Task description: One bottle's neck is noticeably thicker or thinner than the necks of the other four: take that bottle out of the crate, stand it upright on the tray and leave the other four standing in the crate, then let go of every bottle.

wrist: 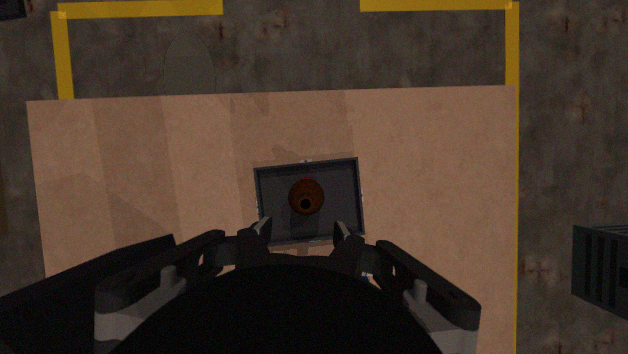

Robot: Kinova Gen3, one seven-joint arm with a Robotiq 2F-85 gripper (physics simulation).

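Places are measured from the arm's base along level axes (x back, y down, z right), in millimetres.
Where they show: gripper, fingertip midpoint: (302, 229).
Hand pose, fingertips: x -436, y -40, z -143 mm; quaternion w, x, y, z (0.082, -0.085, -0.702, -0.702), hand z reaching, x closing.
Each offset is from my fingertips to the top centre of the thing. "spot": to the spot under its first point. Level surfaces: height alone.
A brown bottle {dz +0, dx +0, dy +119 mm} (306, 196) stands upright on the dark grey tray {spot: dz -27, dx -90, dy +274 mm} (340, 175), near its middle, seen from above with its dark mouth showing. My gripper (302, 229) is open and empty. Its two fingertips are apart from each other and above the tray's near part, and they do not touch the bottle. The tray's near edge shows partly between the fingers. The crate and the other four bottles cannot be made out in this view.
The tray lies on a light brown table top {dy +279 mm} (430, 165). A black shape (125, 265) covers the lower left, beside the gripper. A dark ribbed box (597, 265) stands at the right, beyond the table's edge. Yellow lines (140, 9) mark the dark floor.
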